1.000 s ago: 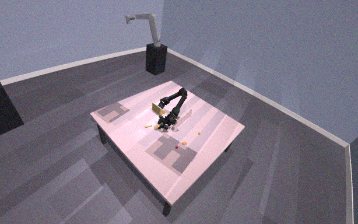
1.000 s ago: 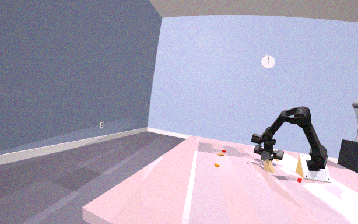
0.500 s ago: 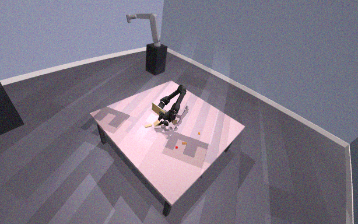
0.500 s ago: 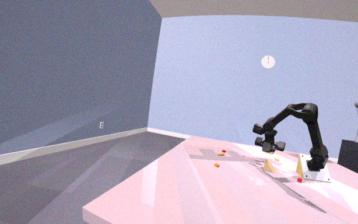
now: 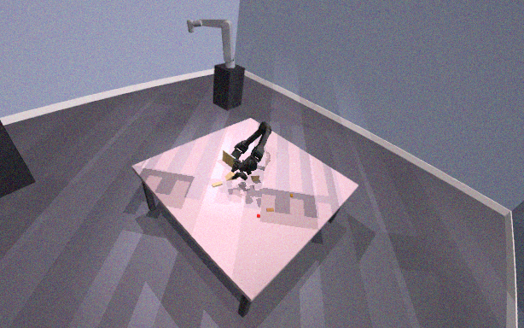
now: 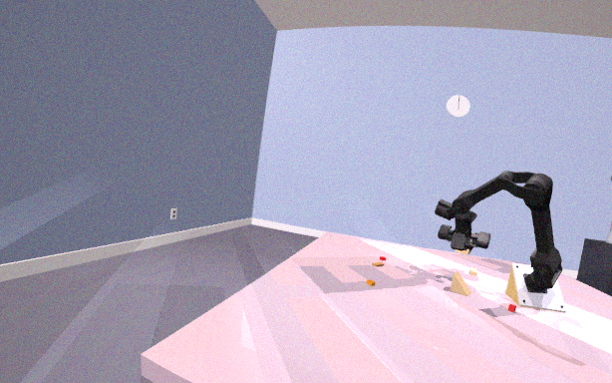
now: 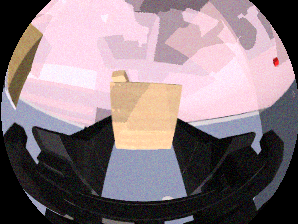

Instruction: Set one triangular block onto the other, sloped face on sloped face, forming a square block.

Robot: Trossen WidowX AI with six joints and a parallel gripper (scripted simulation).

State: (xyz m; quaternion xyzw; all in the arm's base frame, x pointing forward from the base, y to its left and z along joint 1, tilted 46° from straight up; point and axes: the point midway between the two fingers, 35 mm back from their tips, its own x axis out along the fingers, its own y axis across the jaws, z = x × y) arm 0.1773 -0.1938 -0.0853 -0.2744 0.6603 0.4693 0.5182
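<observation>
My gripper tip is now 50 mm past the red cube, 310 mm to the right of it and 100 mm above it. Round my gripper tip: tan triangular block 10 mm above; orange bit 370 mm ahead, 260 mm to the left, 100 mm below.
</observation>
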